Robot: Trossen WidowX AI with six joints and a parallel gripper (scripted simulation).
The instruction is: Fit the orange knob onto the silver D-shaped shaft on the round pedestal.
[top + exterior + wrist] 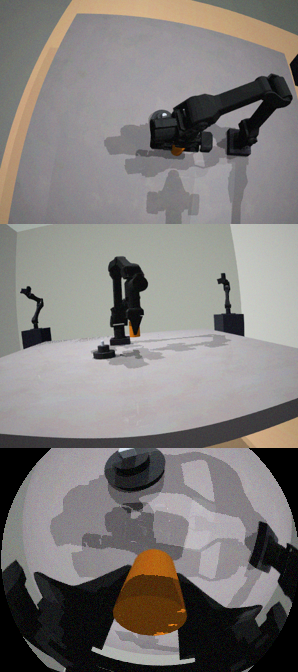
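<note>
Now: gripper tip 12 cm to the left of the dark round pedestal, 6 cm short of it and 4 cm above it. Round my gripper tip: orange knob: 3 cm above.
</note>
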